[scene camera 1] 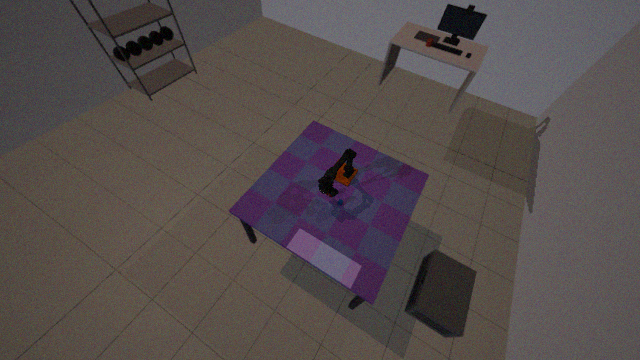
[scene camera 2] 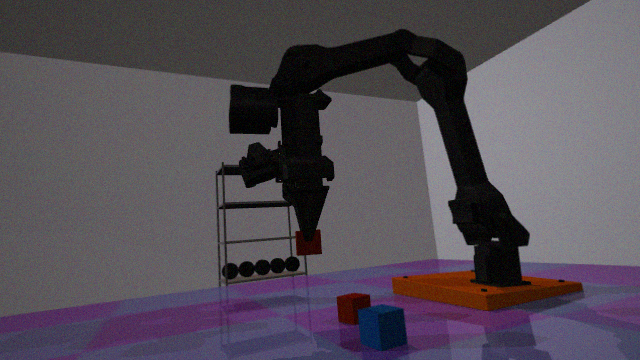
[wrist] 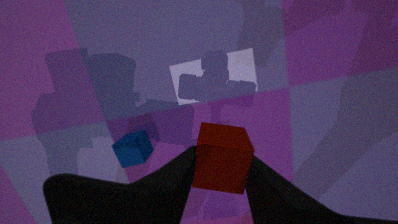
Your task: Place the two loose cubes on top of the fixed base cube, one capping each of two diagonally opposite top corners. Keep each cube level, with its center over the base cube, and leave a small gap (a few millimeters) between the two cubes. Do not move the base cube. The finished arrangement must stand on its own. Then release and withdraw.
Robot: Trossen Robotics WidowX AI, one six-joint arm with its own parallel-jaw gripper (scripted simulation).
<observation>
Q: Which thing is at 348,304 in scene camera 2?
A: A red cube.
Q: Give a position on a blue cube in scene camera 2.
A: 381,324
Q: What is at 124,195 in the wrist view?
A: The gripper.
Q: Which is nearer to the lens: the blue cube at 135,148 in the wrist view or the red cube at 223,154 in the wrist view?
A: The red cube.
</observation>
